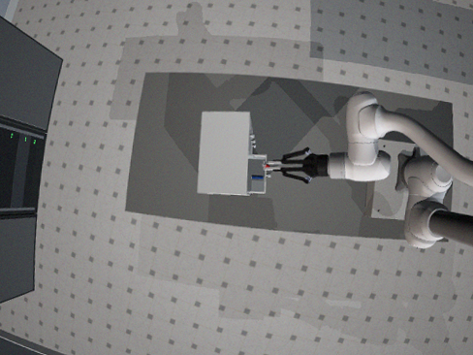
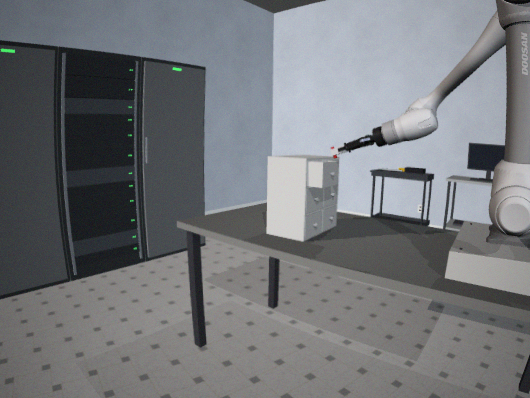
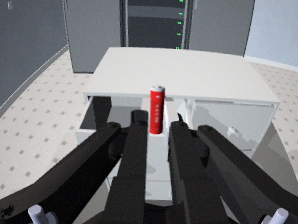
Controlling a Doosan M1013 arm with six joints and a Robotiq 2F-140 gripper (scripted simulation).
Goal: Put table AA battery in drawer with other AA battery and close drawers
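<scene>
The small blue thing is 140 mm below my hand, 60 mm ahead of it and 40 mm to the left of it. The rest, counted from my hand: red AA battery (20 mm ahead, 10 mm below).
</scene>
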